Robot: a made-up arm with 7 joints. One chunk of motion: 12 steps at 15 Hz.
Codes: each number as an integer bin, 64 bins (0 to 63) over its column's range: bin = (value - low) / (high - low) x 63, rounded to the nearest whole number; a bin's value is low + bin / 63 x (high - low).
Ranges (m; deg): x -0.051..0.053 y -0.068..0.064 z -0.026..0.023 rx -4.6..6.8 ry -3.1..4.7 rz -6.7..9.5
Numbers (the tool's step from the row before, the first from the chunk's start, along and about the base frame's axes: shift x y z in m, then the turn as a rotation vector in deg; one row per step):
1: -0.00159 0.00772 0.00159 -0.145 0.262 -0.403
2: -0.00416 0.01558 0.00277 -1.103 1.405 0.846
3: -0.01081 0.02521 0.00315 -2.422 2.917 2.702
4: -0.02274 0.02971 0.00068 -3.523 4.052 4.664
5: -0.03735 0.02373 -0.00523 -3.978 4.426 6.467
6: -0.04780 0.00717 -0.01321 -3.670 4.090 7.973
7: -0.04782 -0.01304 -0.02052 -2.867 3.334 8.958
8: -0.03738 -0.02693 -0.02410 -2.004 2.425 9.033
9: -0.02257 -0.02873 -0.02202 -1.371 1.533 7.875
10: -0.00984 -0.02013 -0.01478 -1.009 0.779 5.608
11: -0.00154 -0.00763 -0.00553 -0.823 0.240 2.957
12: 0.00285 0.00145 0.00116 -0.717 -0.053 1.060
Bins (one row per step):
1: 30 36 35 25 27 24
2: 28 40 37 19 36 29
3: 24 44 37 12 49 37
4: 17 47 34 6 58 44
5: 8 44 27 3 61 51
6: 2 36 16 5 58 57
7: 2 26 7 10 52 61
8: 8 20 2 14 45 61
9: 17 19 5 18 37 57
10: 25 23 14 20 31 48
11: 30 29 26 21 27 38
12: 33 33 35 21 25 30

